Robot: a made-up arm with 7 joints. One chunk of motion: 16 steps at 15 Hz.
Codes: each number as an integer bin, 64 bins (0 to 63) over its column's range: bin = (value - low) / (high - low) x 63, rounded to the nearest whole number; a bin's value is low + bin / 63 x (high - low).
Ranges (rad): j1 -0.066..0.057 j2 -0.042..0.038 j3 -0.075..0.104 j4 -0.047..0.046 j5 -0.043..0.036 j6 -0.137..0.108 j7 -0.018..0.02
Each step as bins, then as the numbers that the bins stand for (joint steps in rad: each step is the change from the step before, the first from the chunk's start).
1 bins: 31 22 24 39 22 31 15
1 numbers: -0.00548 -0.01406 -0.00681 0.01057 -0.01541 -0.01644 -0.00895
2 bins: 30 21 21 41 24 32 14
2 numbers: -0.00743 -0.01533 -0.01533 0.01352 -0.01290 -0.01256 -0.00956
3 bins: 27 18 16 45 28 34 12
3 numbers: -0.01329 -0.01914 -0.02954 0.01943 -0.00789 -0.00478 -0.01076
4 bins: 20 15 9 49 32 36 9
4 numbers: -0.02695 -0.02295 -0.04943 0.02533 -0.00287 0.00300 -0.01257
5 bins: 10 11 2 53 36 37 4
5 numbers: -0.04648 -0.02803 -0.06932 0.03124 0.00214 0.00689 -0.01559
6 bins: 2 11 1 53 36 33 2
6 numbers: -0.06210 -0.02803 -0.07216 0.03124 0.00214 -0.00867 -0.01679
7 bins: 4 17 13 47 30 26 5
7 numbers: -0.05819 -0.02041 -0.03806 0.02238 -0.00538 -0.03589 -0.01498
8 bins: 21 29 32 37 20 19 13
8 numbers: -0.02500 -0.00517 0.01592 0.00762 -0.01792 -0.06311 -0.01016
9 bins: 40 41 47 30 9 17 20
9 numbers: 0.01210 0.01006 0.05854 -0.00271 -0.03171 -0.07089 -0.00594
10 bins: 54 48 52 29 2 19 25
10 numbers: 0.03943 0.01895 0.07275 -0.00419 -0.04049 -0.06311 -0.00292
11 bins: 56 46 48 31 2 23 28
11 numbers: 0.04333 0.01641 0.06138 -0.00124 -0.04049 -0.04756 -0.00111
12 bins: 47 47 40 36 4 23 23
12 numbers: 0.02576 0.01768 0.03865 0.00614 -0.03798 -0.04756 -0.00413
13 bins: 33 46 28 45 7 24 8
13 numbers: -0.00157 0.01641 0.00456 0.01943 -0.03422 -0.04367 -0.01317
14 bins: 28 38 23 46 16 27 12
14 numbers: -0.01133 0.00625 -0.00965 0.02090 -0.02294 -0.03200 -0.01076
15 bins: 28 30 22 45 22 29 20
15 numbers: -0.01133 -0.00390 -0.01249 0.01943 -0.01541 -0.02422 -0.00594
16 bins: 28 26 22 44 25 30 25
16 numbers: -0.01133 -0.00898 -0.01249 0.01795 -0.01165 -0.02033 -0.00292
